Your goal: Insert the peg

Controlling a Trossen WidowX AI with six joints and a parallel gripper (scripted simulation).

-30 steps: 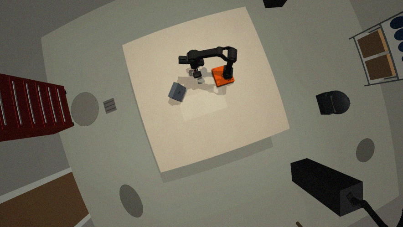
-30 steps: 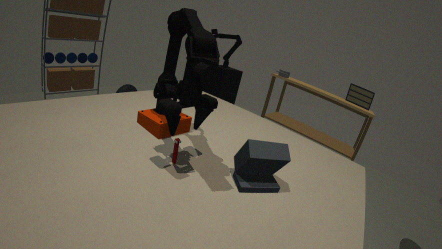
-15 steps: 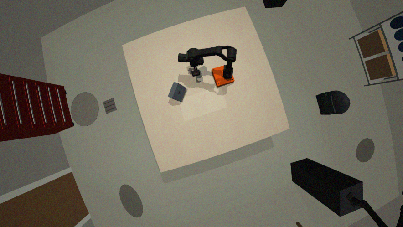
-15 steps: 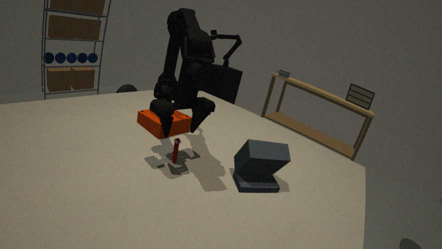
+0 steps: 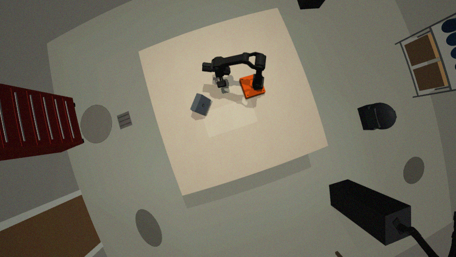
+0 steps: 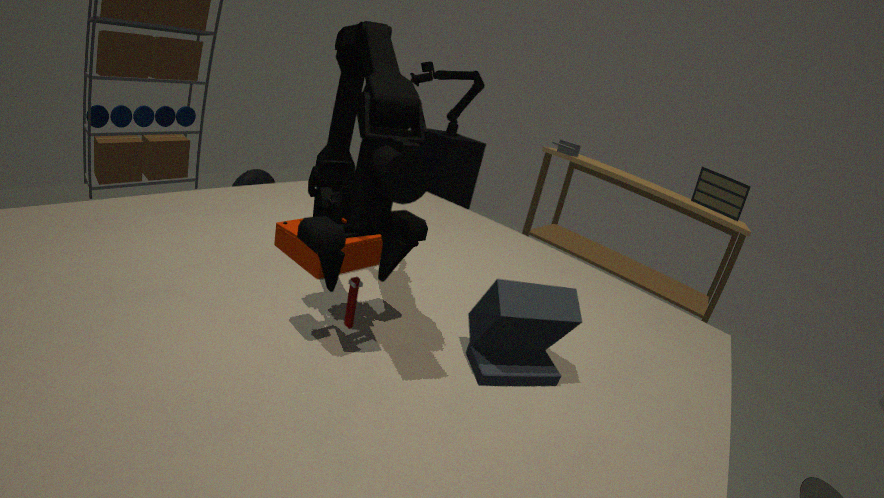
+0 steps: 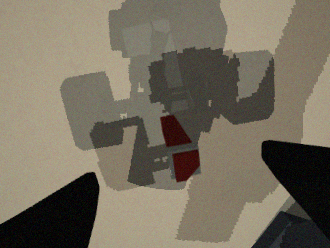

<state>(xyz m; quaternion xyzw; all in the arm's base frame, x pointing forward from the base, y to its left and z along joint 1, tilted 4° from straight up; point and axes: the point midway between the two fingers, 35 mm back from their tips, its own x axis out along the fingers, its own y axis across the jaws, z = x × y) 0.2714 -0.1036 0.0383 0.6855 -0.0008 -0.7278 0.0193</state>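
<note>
Right now the red peg is 20 mm below my gripper tip. Also, from my gripper tip: grey sloped panel 180 mm ahead, 170 mm to the left, 10 mm above.
</note>
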